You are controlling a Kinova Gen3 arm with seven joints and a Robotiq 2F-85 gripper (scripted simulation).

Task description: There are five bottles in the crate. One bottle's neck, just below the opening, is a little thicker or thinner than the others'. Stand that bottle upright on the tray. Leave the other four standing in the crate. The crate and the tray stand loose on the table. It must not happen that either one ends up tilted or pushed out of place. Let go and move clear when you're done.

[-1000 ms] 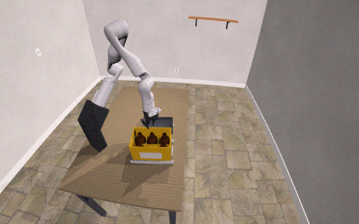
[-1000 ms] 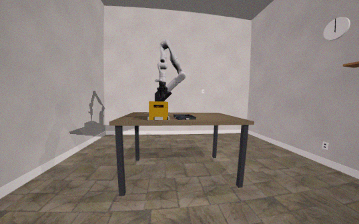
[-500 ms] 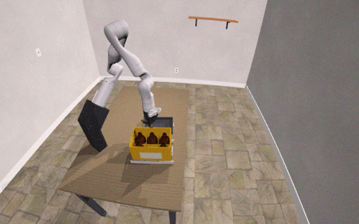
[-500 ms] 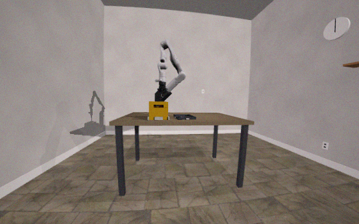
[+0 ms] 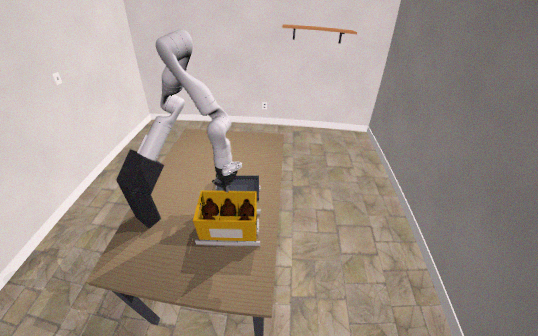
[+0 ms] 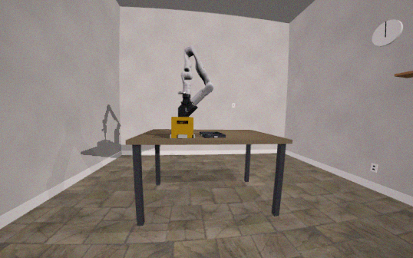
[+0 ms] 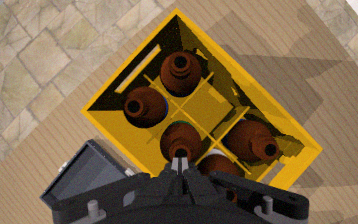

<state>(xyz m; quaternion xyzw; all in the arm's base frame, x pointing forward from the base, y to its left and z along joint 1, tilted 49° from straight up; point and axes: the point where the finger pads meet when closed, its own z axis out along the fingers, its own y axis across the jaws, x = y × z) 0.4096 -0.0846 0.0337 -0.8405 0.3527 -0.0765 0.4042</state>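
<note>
Now: hand 16 cm above the yellow crate and 4 cm to the left of it. From my hand the other things lie so: dark grey tray 24 cm to the left, 23 cm below, 2 cm behind.
</note>
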